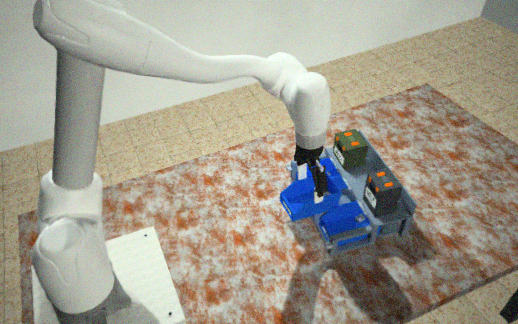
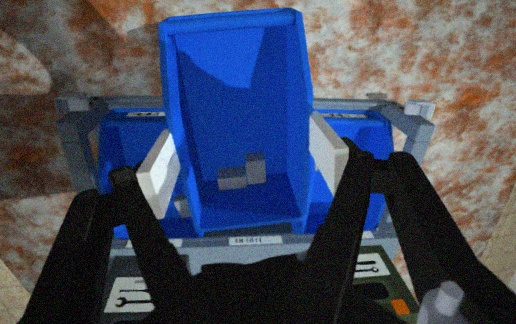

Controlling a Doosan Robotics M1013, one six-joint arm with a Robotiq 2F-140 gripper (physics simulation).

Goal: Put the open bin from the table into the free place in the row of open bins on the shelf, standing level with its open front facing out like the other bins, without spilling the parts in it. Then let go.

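Frame: origin at the arm's base, x right, y ahead, z up, level; millimetres.
Seen in the pictures: gripper, fingertip midpoint: [image 1: 310,190] [image 2: 242,138]; arm's base at its link origin: [image 1: 89,297].
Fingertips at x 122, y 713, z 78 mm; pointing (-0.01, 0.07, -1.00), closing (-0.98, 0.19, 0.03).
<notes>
Offsets run from my fingertips to a thing's middle. "spot": to the spot under its first point.
The gripper [image 1: 310,185] [image 2: 242,160] is shut on a blue open bin @[spot: dx -31, dy -30, dz -63 mm] [image 1: 296,201] [image 2: 240,115], one pale pad against each side wall. Two small grey parts @[spot: dx +28, dy +63, dz -50 mm] [image 2: 232,178] @[spot: dx +2, dy +62, dz -54 mm] [image 2: 256,168] lie inside near its back wall. The held bin is over the gap between two blue bins of the row, the near one @[spot: dx +93, dy +73, dz -130 mm] [image 1: 342,222] [image 2: 140,135] and the far one @[spot: dx -120, dy +198, dz -101 mm] [image 1: 327,166] [image 2: 367,135]. Its front end sticks out past the front rail of the grey shelf @[spot: dx -178, dy +80, dz -54 mm] [image 2: 421,132], and it looks raised above its neighbours. Whether its base touches the shelf is hidden.
A green case @[dx -58, dy +236, dz +10 mm] [image 1: 351,150] [image 2: 392,275] and a dark grey case @[dx +159, dy +156, dz +23 mm] [image 1: 384,194] [image 2: 120,267] stand on the shelf behind the bin row. Grey posts flank the row at both ends. A white plate [image 1: 142,265] lies by the robot's base.
</notes>
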